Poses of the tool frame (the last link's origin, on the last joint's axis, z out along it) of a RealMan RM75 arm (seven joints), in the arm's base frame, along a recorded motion.
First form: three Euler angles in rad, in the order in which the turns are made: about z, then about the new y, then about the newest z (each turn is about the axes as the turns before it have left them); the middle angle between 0 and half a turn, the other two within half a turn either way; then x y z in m.
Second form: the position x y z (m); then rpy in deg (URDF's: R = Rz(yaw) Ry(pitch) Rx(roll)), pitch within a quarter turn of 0, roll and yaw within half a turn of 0. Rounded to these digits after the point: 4 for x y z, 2 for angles.
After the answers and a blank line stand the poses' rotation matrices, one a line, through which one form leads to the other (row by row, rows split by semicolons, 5 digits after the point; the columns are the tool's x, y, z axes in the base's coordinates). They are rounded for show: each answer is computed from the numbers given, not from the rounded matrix.
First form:
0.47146 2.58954 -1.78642 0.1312 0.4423 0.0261
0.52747 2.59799 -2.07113 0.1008 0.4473 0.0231
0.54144 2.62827 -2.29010 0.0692 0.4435 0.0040
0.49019 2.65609 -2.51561 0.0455 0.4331 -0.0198
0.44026 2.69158 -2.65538 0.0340 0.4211 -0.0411
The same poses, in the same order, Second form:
0.1312 0.4423 0.0261 -148.97 -6.44 -52.42
0.1008 0.4473 0.0231 -152.06 -14.37 -34.70
0.0692 0.4435 0.0040 -157.02 -18.88 -21.64
0.0455 0.4331 -0.0198 -162.82 -22.22 -11.18
0.0340 0.4211 -0.0411 -167.28 -22.62 -5.19

0.60597 -0.64382 0.46722; -0.78753 -0.56838 0.23819; 0.11221 -0.51229 -0.85145
0.79641 -0.40741 0.44692; -0.55151 -0.79250 0.26034; 0.24812 -0.45382 -0.85585
0.87955 -0.22202 0.42083; -0.34887 -0.90235 0.25309; 0.32355 -0.36942 -0.87112
0.90817 -0.07564 0.41170; -0.17946 -0.95892 0.21970; 0.37817 -0.27341 -0.88444
0.91932 -0.00385 0.39350; -0.08345 -0.97912 0.18538; 0.38457 -0.20326 -0.90044

